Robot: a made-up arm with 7 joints.
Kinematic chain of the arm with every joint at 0, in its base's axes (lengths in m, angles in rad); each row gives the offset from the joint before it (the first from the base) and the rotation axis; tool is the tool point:
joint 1: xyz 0 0 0.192 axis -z
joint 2: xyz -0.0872 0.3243 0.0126 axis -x
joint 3: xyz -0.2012 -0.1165 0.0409 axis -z
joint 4: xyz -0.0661 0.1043 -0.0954 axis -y
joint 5: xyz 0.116 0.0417 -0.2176 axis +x
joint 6: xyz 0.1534 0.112 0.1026 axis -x
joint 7: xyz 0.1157 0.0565 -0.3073 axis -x
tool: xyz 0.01 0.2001 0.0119
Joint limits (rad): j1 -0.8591..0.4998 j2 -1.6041..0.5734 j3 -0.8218..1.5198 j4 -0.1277..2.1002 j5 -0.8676..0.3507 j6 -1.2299..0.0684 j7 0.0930..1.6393
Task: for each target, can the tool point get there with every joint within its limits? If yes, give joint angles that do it. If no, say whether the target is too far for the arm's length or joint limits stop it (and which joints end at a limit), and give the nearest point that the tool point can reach.
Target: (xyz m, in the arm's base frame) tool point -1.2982 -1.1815 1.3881
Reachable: no: too far | nearest point -0.7927 -0.5012 0.7427 | short by 1.065 m
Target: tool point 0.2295 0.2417 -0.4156
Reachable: yes | joints 0.0942 0.1296 0.1995 0.2078 -0.3138 -0.0530 1.5158
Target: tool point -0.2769 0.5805 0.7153
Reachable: yes | joints -0.4994 0.0338 -0.5484 1.8559 -0.6820 -0.1167 1.0322
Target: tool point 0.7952 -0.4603 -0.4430
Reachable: no: joint limits stop it (at a limit: joint 1, joint 5, joint 6) | nearest point 0.4975 -0.1946 -0.2741 | short by 0.433 m
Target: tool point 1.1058 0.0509 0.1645
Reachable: no: joint limits stop it (at a limit: joint 1, joint 2, joint 5, joint 6) | nearest point 0.7920 0.1675 0.1446 | short by 0.335 m
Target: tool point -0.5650 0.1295 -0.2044
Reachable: no: joint limits stop it (at a limit: joint 1, joint 2, joint 5, joint 6, joint 7) | nearest point -0.6481 0.2091 -0.3405 | short by 0.178 m
